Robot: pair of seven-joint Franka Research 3 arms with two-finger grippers.
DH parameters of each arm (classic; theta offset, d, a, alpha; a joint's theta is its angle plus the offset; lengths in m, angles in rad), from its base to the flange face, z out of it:
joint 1: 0 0.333 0 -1.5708
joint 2: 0 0 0 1.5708
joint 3: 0 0.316 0.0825 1.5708
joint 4: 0 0 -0.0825 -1.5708
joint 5: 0 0.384 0 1.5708
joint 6: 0 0 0.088 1.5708
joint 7: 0 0.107 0 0
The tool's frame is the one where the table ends.
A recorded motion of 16 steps. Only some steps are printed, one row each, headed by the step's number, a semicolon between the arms.
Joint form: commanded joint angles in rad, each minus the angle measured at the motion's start. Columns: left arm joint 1, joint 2, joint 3, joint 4, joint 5, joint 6, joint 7; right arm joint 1, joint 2, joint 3, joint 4, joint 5, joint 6, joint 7.
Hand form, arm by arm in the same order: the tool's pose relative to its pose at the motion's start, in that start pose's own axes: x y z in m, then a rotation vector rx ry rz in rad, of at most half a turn. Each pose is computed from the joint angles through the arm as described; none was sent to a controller.
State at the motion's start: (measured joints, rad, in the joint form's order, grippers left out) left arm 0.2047 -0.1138 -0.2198 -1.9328 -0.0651 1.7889 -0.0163; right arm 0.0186 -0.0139 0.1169 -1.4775 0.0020 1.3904 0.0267
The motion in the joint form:
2: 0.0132 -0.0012 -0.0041 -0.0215 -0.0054 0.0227 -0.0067; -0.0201 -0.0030 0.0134 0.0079 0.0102 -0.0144 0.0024
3: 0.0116 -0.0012 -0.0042 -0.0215 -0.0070 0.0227 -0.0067; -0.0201 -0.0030 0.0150 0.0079 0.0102 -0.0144 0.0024
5: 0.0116 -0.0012 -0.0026 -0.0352 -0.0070 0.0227 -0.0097; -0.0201 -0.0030 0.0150 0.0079 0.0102 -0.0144 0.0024
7: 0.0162 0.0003 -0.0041 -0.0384 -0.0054 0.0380 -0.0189; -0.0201 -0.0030 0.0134 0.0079 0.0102 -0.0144 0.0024
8: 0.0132 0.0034 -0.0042 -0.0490 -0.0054 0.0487 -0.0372; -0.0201 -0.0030 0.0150 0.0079 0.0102 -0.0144 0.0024
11: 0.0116 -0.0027 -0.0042 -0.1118 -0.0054 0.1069 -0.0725; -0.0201 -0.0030 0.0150 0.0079 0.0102 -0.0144 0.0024
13: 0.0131 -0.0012 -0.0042 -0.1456 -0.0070 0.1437 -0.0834; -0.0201 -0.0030 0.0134 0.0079 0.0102 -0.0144 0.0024
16: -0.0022 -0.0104 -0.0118 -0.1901 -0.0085 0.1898 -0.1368; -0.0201 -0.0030 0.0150 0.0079 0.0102 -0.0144 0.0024
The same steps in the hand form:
2: 0.0000 -0.0049 0.0076 -0.0046 0.0026 -0.0184; -0.0029 0.0022 -0.0038 0.0098 -0.0038 0.0072
3: 0.0000 -0.0038 0.0076 -0.0061 0.0025 -0.0171; -0.0029 0.0013 -0.0038 0.0097 -0.0038 0.0056
5: -0.0017 -0.0052 0.0141 -0.0059 -0.0111 -0.0226; -0.0029 0.0013 -0.0038 0.0097 -0.0038 0.0056
7: 0.0000 -0.0071 0.0150 -0.0046 -0.0003 -0.0348; -0.0029 0.0022 -0.0038 0.0098 -0.0038 0.0072
8: 0.0003 -0.0060 0.0208 -0.0049 -0.0034 -0.0509; -0.0029 0.0013 -0.0038 0.0097 -0.0038 0.0056
11: -0.0034 -0.0069 0.0427 -0.0023 -0.0019 -0.0886; -0.0029 0.0013 -0.0038 0.0097 -0.0038 0.0056
13: -0.0046 -0.0089 0.0563 -0.0034 -0.0003 -0.1038; -0.0029 0.0022 -0.0038 0.0098 -0.0038 0.0072
16: -0.0092 0.0019 0.0693 -0.0010 0.0095 -0.1377; -0.0029 0.0013 -0.0038 0.0097 -0.0038 0.0056

